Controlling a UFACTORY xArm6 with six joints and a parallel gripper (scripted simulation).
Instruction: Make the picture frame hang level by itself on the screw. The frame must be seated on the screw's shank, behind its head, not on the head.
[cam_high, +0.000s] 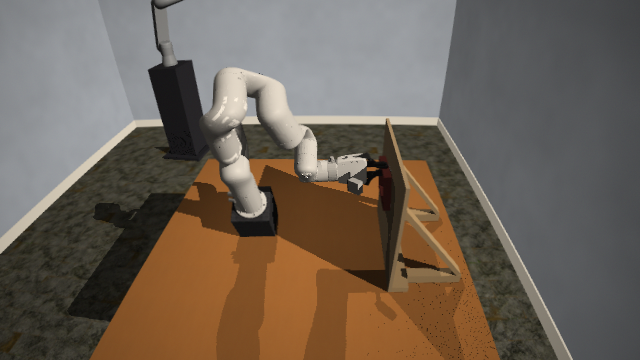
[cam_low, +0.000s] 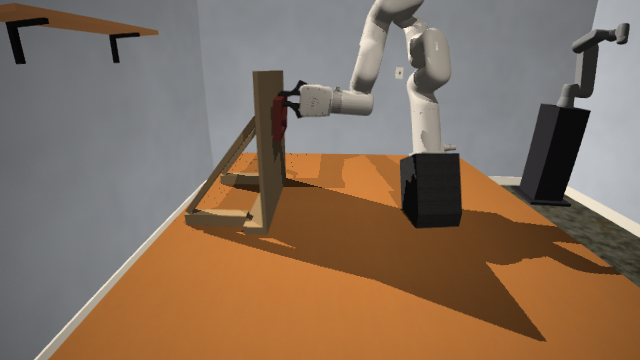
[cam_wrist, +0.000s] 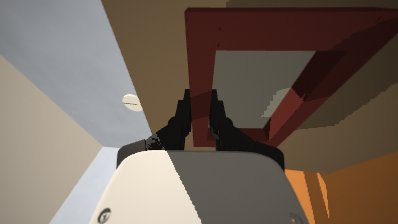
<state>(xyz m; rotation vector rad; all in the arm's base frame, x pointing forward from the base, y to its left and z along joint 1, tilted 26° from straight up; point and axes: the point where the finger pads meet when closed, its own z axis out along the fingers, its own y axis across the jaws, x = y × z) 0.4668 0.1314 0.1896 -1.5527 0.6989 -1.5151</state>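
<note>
Now: hand 2 cm short of the dark red picture frame and 5 cm above it. From my hand the other things lie so: upright wooden board 4 cm ahead, 14 cm below.
</note>
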